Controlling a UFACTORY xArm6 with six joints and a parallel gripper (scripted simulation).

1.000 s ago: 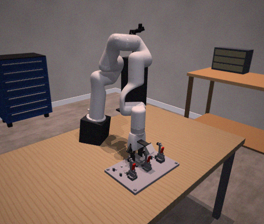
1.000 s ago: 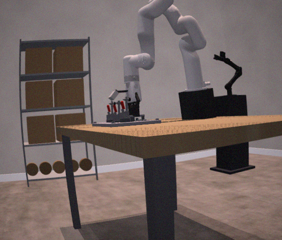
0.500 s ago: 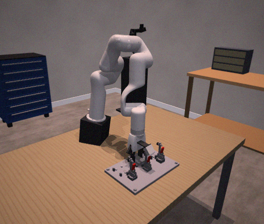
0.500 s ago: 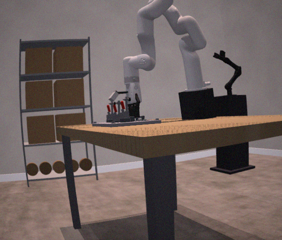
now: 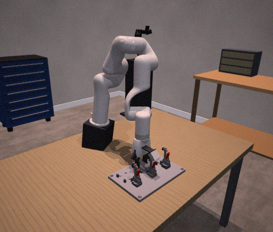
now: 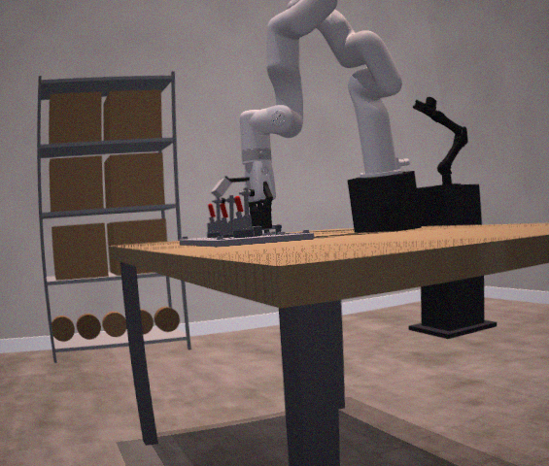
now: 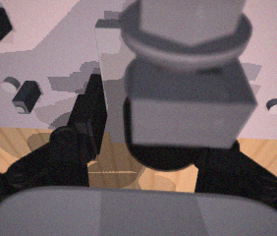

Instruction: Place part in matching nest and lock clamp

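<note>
My hand is 60 mm short of the grey fixture plate and 40 mm above it. Round my hand: grey block part 20 mm below.
</note>
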